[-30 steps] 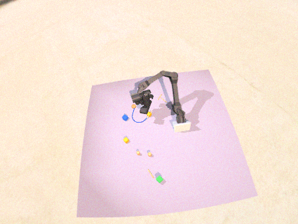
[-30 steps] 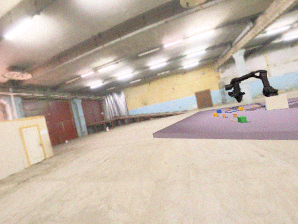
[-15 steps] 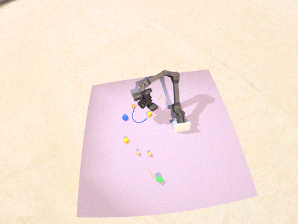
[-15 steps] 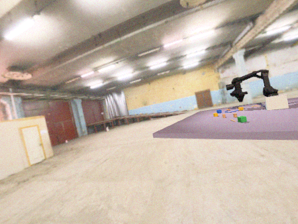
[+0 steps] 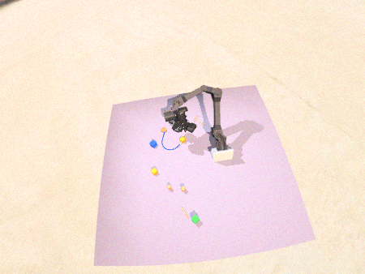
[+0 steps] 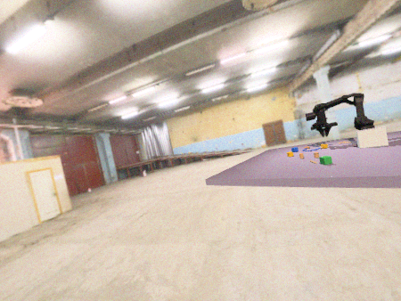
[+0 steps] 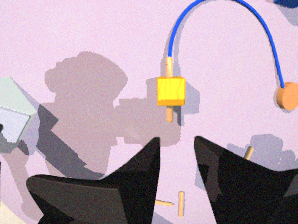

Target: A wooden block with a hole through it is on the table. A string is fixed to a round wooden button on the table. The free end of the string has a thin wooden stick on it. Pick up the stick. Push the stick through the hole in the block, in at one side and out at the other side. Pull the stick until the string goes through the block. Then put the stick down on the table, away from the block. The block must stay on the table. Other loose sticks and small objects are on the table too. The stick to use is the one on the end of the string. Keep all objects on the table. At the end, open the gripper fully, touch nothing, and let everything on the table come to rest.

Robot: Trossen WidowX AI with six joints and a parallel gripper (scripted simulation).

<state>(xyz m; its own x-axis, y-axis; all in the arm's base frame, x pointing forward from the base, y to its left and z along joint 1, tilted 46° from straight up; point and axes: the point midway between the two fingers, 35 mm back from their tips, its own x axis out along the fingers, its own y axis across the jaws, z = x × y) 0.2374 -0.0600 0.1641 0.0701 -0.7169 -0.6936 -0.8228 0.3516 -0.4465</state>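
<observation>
Right now the yellow cube is 70 mm below my gripper tip, 20 mm to the left of it and 10 mm ahead of it. Round my gripper tip: thin wooden stick: 70 mm below, 30 mm to the left, 20 mm ahead; then blue cube: 230 mm ahead, 70 mm below, 40 mm to the left; then round wooden button: 160 mm ahead, 90 mm to the right, 80 mm below.
</observation>
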